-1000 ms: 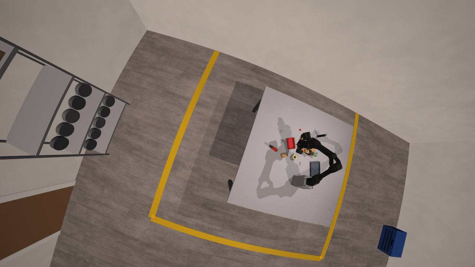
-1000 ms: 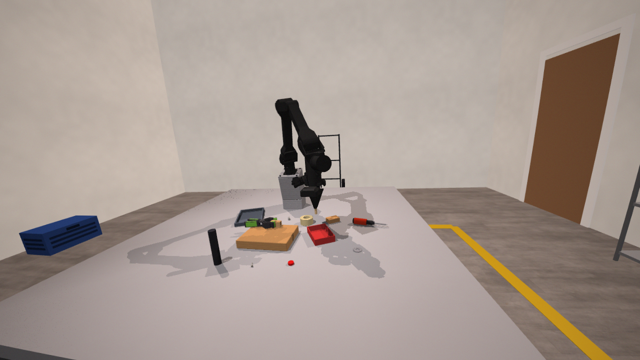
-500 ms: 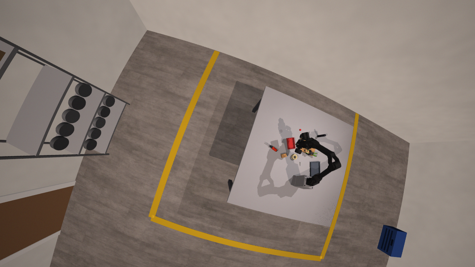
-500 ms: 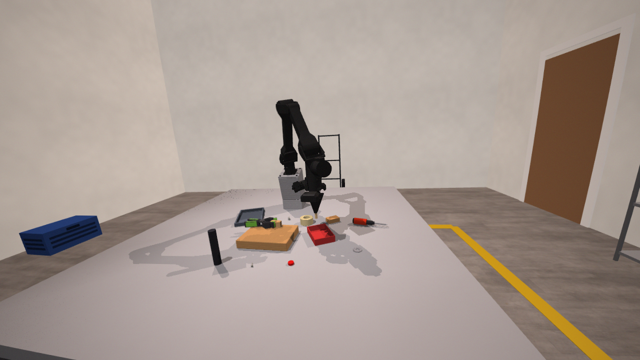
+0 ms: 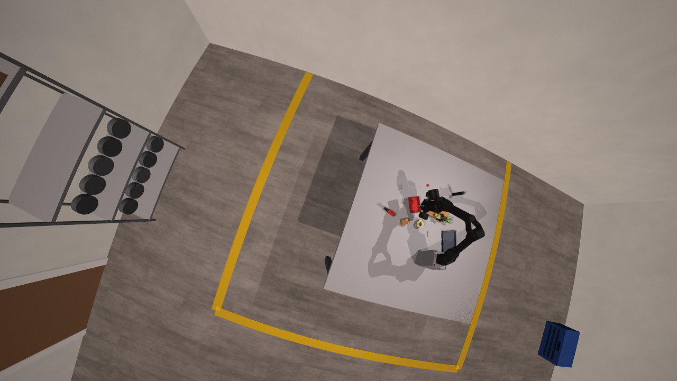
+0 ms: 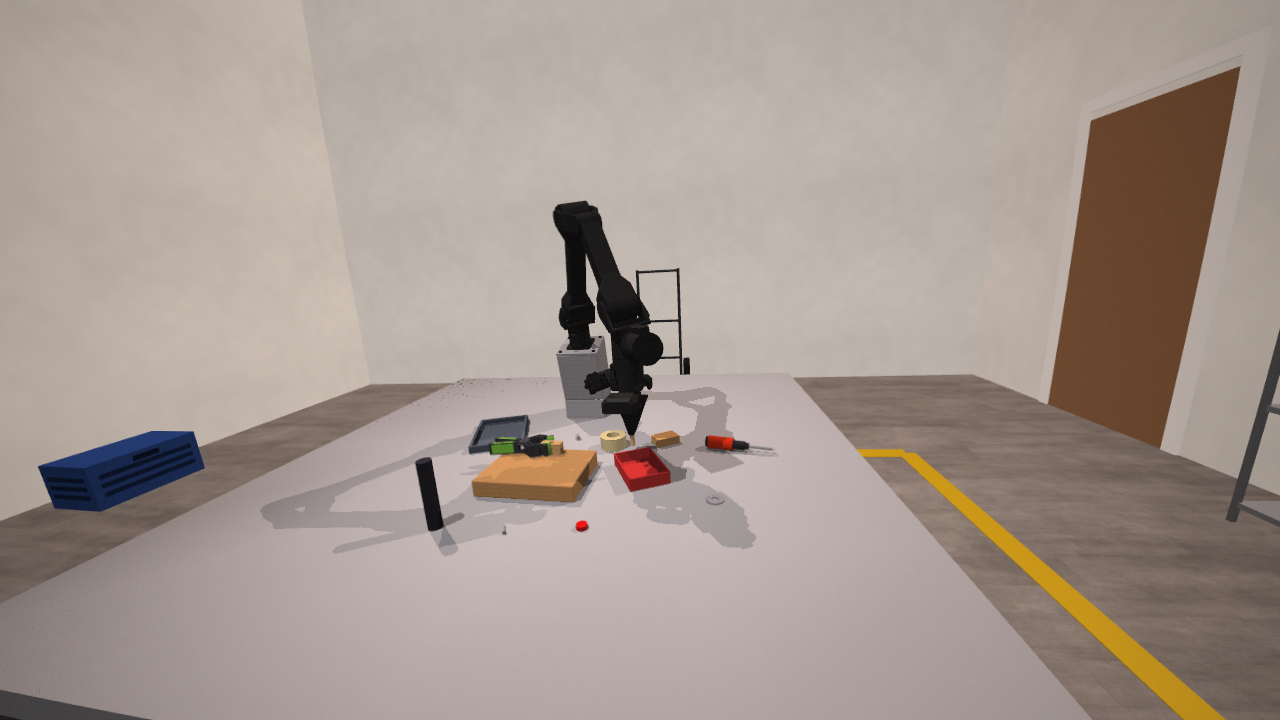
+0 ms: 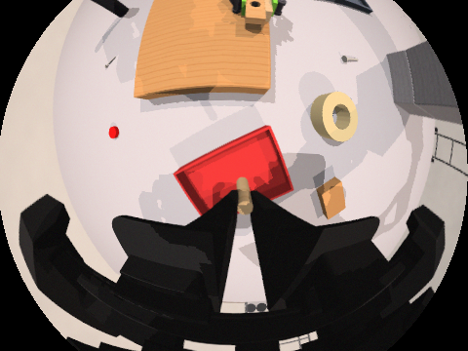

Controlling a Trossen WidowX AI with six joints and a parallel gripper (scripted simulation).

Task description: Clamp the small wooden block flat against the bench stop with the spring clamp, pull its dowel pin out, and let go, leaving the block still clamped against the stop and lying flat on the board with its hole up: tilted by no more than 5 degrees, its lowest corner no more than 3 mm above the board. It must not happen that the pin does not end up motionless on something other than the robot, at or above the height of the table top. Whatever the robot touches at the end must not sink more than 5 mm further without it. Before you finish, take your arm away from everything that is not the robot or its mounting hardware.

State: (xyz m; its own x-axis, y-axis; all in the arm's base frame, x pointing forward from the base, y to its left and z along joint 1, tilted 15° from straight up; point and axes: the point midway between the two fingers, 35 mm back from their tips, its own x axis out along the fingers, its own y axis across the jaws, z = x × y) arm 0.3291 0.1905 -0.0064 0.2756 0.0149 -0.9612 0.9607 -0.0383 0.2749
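Now: the red tray 11 cm below my hand, 2 cm to the left of it and 1 cm ahead of it. Also, from my hand: dowel pin (4 cm below); then tape roll (12 cm behind, 10 cm below, 7 cm to the right); then small orange block (14 cm behind, 11 cm below, 5 cm to the left).
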